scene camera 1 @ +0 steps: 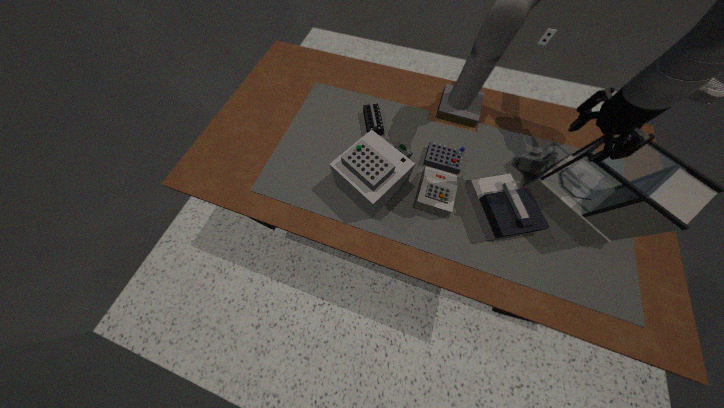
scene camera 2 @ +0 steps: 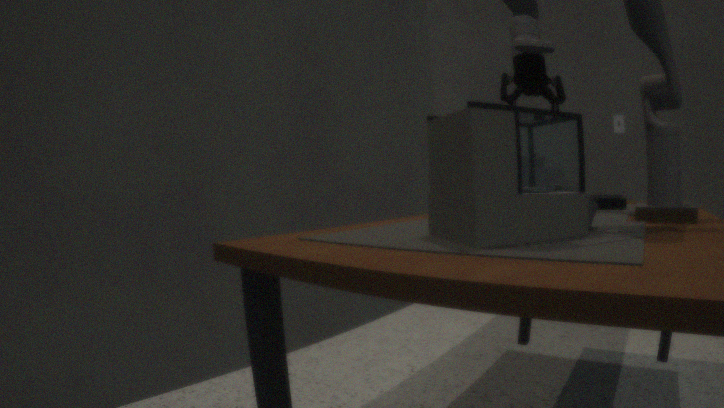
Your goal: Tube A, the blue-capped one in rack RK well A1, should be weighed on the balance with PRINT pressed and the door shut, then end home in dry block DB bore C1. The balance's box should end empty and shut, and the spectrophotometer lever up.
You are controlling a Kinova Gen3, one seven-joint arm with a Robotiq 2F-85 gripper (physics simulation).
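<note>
My gripper (scene camera 1: 585, 141) (scene camera 2: 533, 105) is open and empty, just above the top frame of the balance. The balance (scene camera 1: 681, 195) (scene camera 2: 471, 177) has a pale body and a dark-framed glass box; I cannot tell whether its door is shut or whether the box is empty. The blue-capped tube (scene camera 1: 462, 149) stands at the back right corner of the dark rack (scene camera 1: 441, 166), with a red-capped tube (scene camera 1: 453, 160) near it. In front of the rack is a small white block unit (scene camera 1: 434, 205) with a red display and an orange cap (scene camera 1: 441, 195). Labels are unreadable.
A larger white device (scene camera 1: 349, 179) with a grid of bores and a green cap (scene camera 1: 358, 147) stands left. A dark and white device (scene camera 1: 493, 217) with a pale bar (scene camera 1: 516, 202) stands left of the balance. A black rack (scene camera 1: 373, 119) lies at the back left, near the arm base (scene camera 1: 458, 117).
</note>
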